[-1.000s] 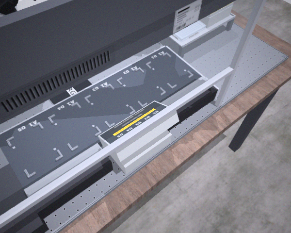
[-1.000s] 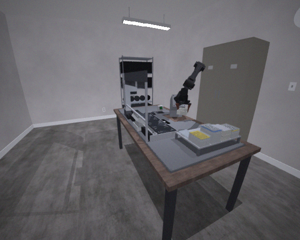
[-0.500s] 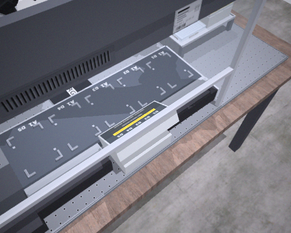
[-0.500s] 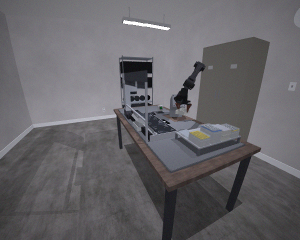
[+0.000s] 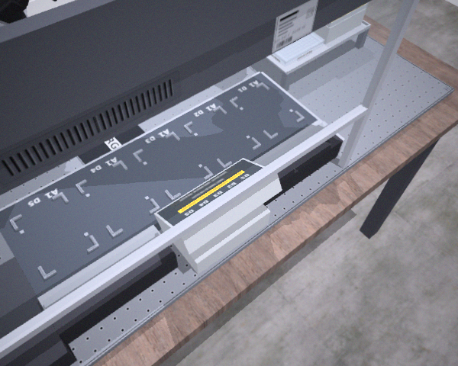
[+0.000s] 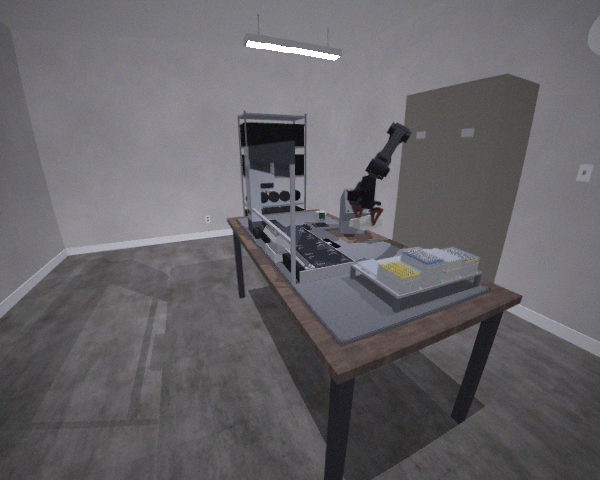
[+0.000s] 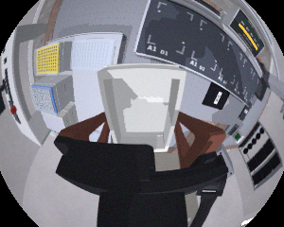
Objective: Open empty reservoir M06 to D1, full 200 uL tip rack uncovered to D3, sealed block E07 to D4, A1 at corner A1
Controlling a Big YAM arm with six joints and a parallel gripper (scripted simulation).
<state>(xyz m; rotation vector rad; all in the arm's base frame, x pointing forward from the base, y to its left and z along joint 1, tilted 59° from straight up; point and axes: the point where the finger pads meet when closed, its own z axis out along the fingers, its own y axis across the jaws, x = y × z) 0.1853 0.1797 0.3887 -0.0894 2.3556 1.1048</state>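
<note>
The white one-well reservoir is 1 cm below my hand. Round my hand: sealed deep-well block 27 cm to the left, 19 cm behind, 10 cm below; then clear flat plate 15 cm to the left, 15 cm below, 4 cm ahead; then shelf 21 cm to the left, 16 cm below, 13 cm behind.
</note>
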